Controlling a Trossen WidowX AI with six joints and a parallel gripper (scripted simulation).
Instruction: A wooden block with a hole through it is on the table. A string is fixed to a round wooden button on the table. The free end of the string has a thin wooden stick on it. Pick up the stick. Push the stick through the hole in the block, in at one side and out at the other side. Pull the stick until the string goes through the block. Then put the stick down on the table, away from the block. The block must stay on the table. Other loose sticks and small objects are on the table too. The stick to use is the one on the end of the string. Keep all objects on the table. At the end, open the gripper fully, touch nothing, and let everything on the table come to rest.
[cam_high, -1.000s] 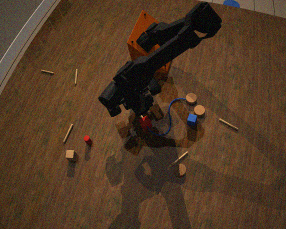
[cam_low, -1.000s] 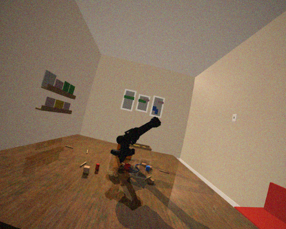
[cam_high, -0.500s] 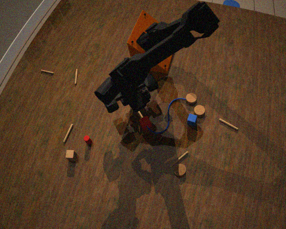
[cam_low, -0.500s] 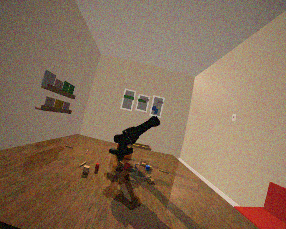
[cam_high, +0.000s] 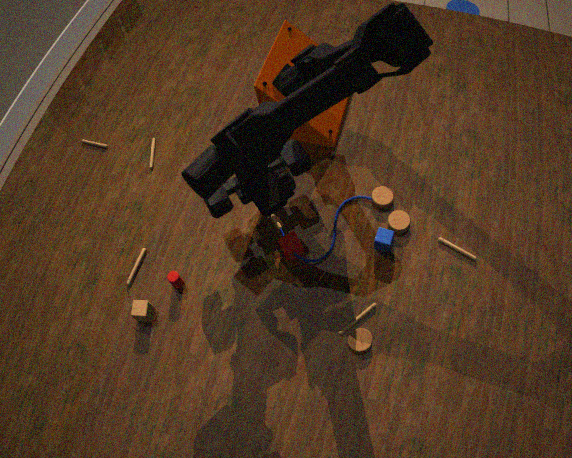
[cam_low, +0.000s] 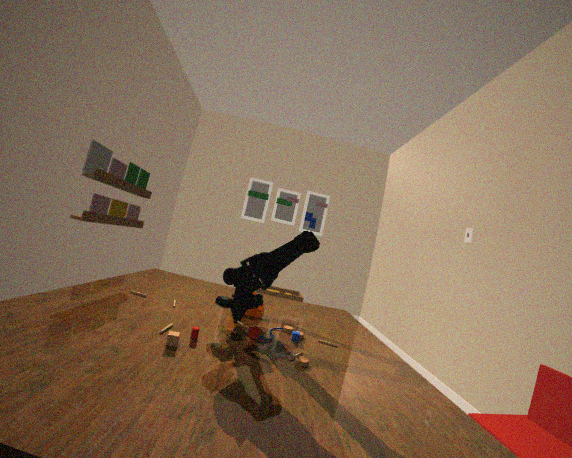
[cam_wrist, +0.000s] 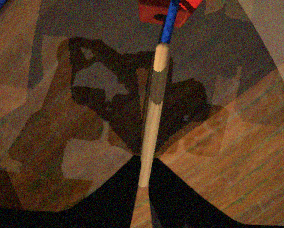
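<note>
My gripper tip is 8 cm to the right of the red cube, 6 cm short of it and 1 cm below it. Round my gripper tip: thin wooden stick (3 cm to the left, 3 cm ahead, 1 cm above); red cylinder (20 cm ahead, 8 cm to the right, 1 cm above); round wooden button (19 cm to the left, 8 cm behind).
</note>
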